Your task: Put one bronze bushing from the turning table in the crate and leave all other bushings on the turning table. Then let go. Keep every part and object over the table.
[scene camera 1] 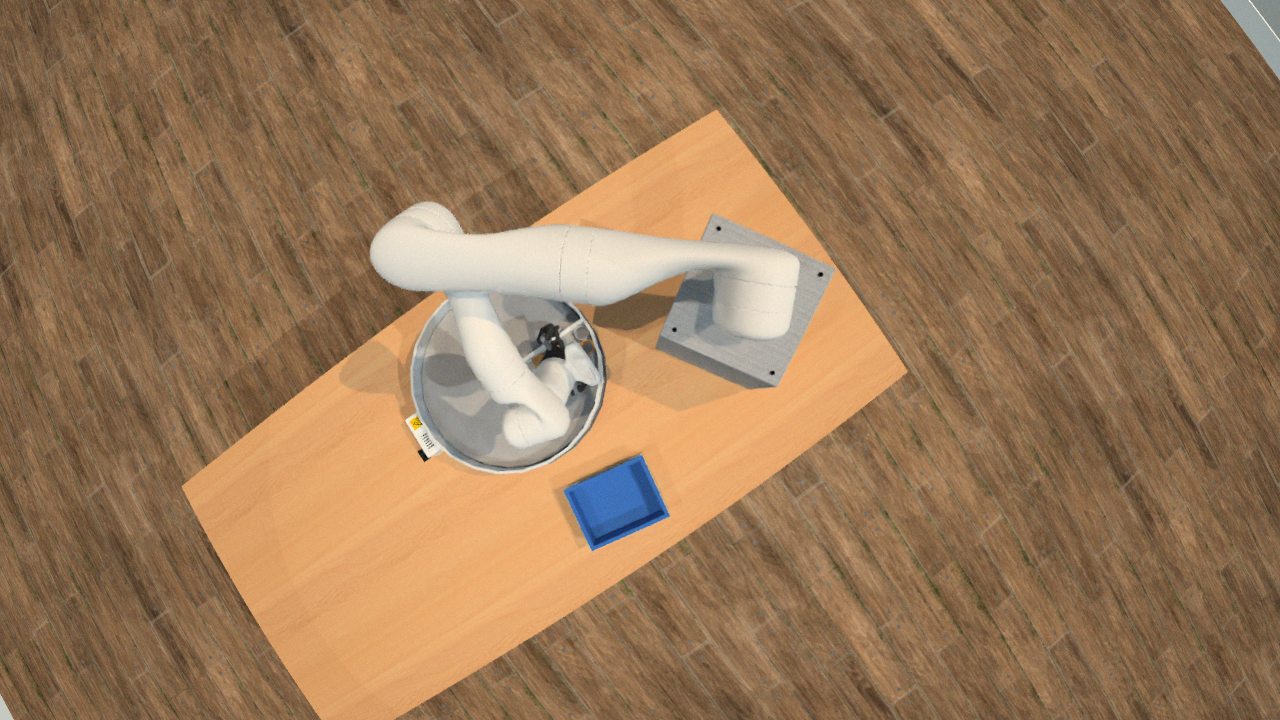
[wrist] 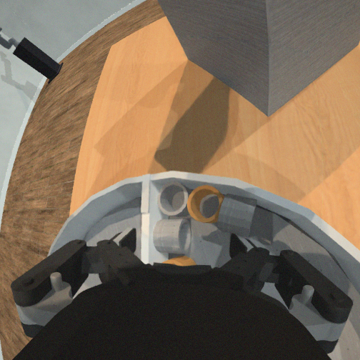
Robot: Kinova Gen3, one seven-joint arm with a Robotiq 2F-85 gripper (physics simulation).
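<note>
The grey round turning table (scene camera 1: 456, 429) (wrist: 225, 179) has a raised rim. In the wrist view, a bronze bushing (wrist: 193, 205) stands upright near the rim. Another bronze bushing (wrist: 180, 261) shows as a sliver, mostly hidden by the gripper body. A grey bushing (wrist: 161, 200) stands upright left of the first bronze one; a second grey bushing (wrist: 167, 236) lies below it, and a third grey bushing (wrist: 239, 215) lies right of the bronze one. My gripper (scene camera 1: 566, 363) (wrist: 182, 241) is open over the turning table, its fingers spread either side of the bushings, holding nothing. The blue crate (scene camera 1: 630, 530) holds no visible bushing.
A pale divider (wrist: 145, 200) runs inward from the rim beside the left finger. The grey robot base block (scene camera 1: 693, 344) (wrist: 225, 50) stands beyond the rim. The wooden table (scene camera 1: 313, 555) (wrist: 120, 100) carries everything. A labelled box (scene camera 1: 424, 436) sits on the turning table's outer side.
</note>
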